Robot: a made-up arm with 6 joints.
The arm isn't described. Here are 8 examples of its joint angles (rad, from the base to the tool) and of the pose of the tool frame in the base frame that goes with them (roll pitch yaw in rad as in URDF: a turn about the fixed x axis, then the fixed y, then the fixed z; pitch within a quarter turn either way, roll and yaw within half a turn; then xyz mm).
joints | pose
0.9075 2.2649 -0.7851 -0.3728 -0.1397 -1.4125 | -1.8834 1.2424 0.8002 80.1 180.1 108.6
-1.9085 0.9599 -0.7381 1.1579 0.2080 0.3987 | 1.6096 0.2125 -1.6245 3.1 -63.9 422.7
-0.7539 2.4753 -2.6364 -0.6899 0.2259 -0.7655 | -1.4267 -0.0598 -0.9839 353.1 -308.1 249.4
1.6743 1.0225 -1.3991 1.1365 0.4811 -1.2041 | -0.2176 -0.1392 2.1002 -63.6 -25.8 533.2
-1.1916 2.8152 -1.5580 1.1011 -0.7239 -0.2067 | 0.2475 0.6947 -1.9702 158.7 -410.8 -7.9
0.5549 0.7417 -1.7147 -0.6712 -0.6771 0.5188 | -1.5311 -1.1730 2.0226 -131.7 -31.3 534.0
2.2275 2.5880 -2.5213 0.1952 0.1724 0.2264 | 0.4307 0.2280 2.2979 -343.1 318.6 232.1
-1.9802 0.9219 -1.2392 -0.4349 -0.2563 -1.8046 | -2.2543 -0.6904 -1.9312 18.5 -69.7 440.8
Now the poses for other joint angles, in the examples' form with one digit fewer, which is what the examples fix.
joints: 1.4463 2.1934 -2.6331 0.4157 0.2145 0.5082
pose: 0.865 -0.273 1.607 -14 354 444
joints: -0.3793 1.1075 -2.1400 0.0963 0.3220 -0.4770
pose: -0.385 -0.718 -0.383 -6 49 590
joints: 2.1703 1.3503 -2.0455 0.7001 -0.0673 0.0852
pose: 0.767 -0.772 2.196 -91 19 601
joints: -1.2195 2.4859 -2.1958 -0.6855 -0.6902 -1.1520
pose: -1.838 -0.358 -0.868 199 -433 175
